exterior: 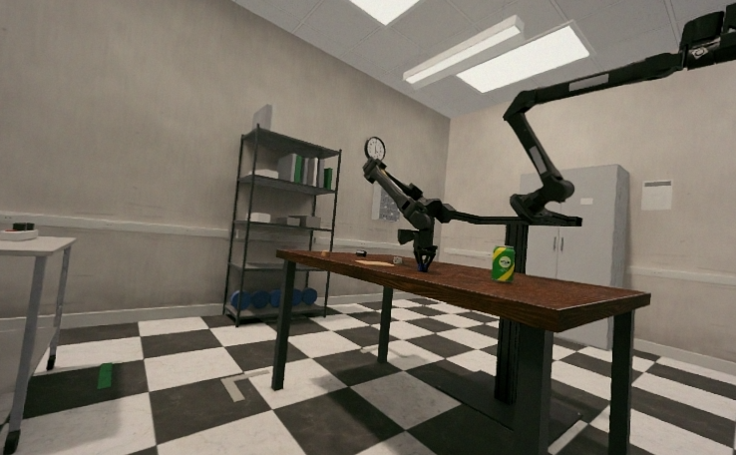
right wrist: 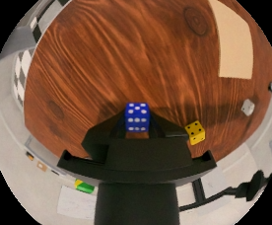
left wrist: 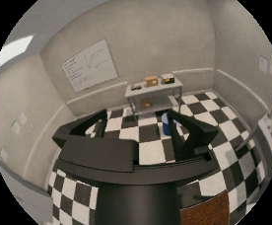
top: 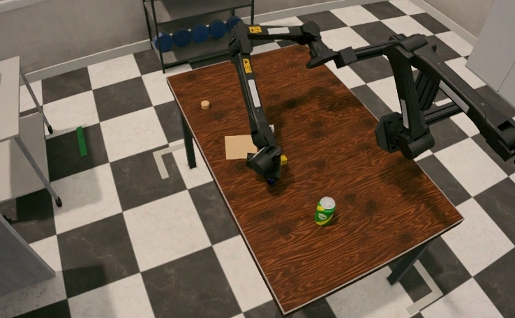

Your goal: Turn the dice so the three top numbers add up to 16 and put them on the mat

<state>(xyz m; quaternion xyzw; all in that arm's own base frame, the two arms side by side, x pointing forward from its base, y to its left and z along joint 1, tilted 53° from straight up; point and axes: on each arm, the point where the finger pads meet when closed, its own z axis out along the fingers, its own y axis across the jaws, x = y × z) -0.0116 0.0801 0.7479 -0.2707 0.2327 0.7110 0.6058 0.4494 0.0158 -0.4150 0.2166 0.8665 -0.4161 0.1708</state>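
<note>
My right hand is 230 mm to the left of the tan mat, 30 mm short of it and 10 mm above it. The rest, counted from my right hand: yellow die: 90 mm behind, 70 mm to the right; blue die: right at my right hand; white die: 270 mm to the right, 130 mm behind.
</note>
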